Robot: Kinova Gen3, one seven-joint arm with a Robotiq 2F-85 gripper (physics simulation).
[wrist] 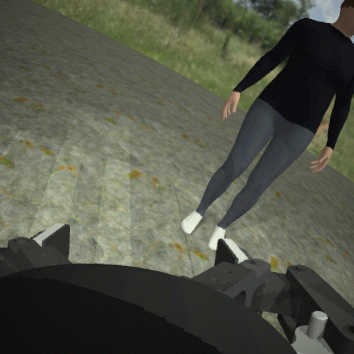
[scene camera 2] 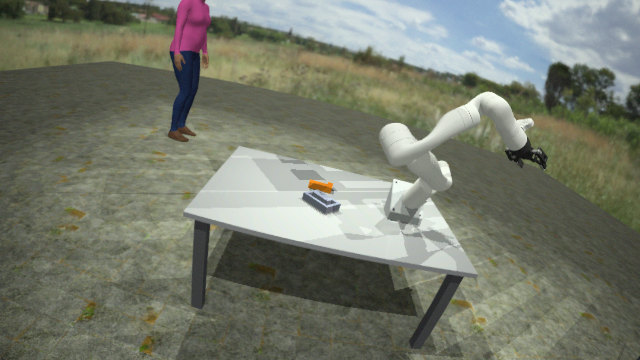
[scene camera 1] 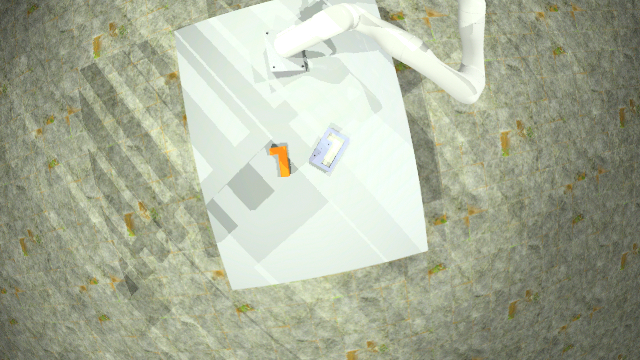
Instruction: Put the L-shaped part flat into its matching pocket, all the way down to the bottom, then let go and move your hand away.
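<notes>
The orange L-shaped part lies on the table, apart from the pocket block. The pale blue-grey block with the pocket sits on the table beside it, turned at an angle; its pocket shows a light floor in scene camera 1. My gripper is open and empty, held out in the air past the robot-base end of the table, far from the part and the block. The gripper does not show in scene camera 1. The part and the block do not show in the wrist view.
The white table carries the robot's base plate at one end. The white arm reaches out past the table's edge. A person in black stands beyond the fingers; another in pink stands behind the table.
</notes>
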